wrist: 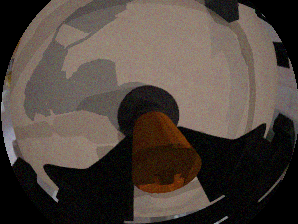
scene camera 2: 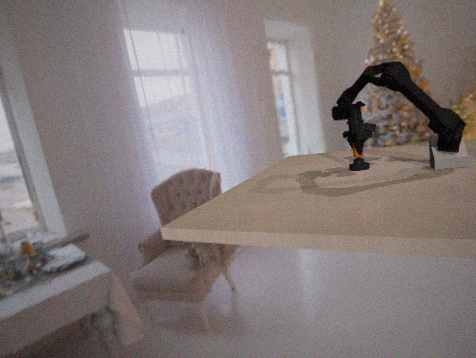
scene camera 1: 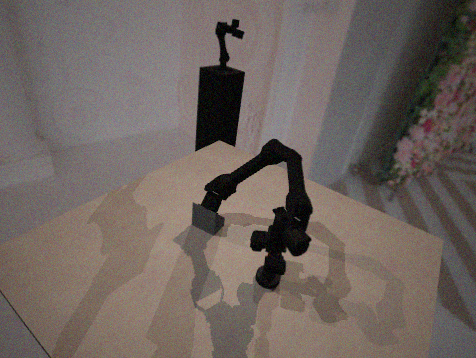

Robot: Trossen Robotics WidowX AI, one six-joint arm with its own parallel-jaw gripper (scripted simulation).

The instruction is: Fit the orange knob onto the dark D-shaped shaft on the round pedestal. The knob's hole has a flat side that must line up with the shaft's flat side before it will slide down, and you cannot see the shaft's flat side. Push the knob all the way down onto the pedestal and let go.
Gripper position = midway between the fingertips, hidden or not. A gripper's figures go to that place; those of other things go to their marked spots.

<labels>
The gripper (wrist: 155,135) is 10 cm from the lens. An orange knob (wrist: 163,160) is 5 cm from the lens. A dark pedestal (wrist: 147,98): 13 cm from the lens. The marked spots on the dark pedestal and the orange knob are 10 cm apart.
</labels>
